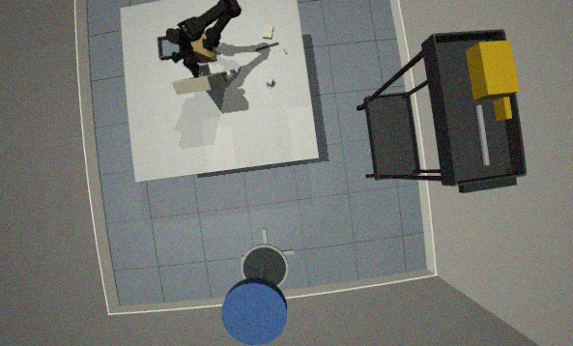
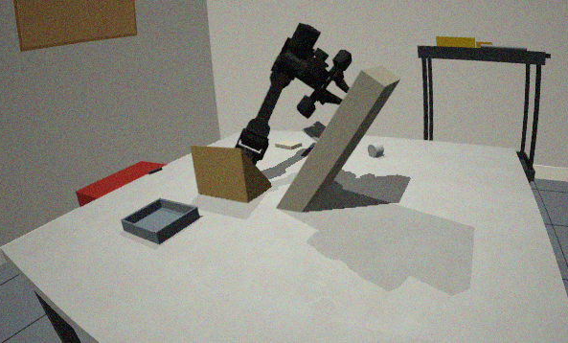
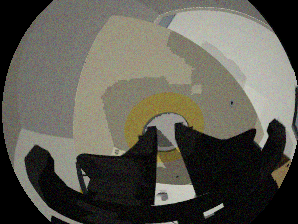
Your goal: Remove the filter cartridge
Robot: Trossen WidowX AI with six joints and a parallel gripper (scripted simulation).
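Now: the white filter cartridge 10 mm ahead of my gripper tip and 10 mm below it. Also, from my gripper tip: grey tray (410 mm behind, 290 mm to the right, 240 mm below); then flat beige tile (440 mm behind, 410 mm to the left, 240 mm below); then beige service panel (40 mm behind, 80 mm below).
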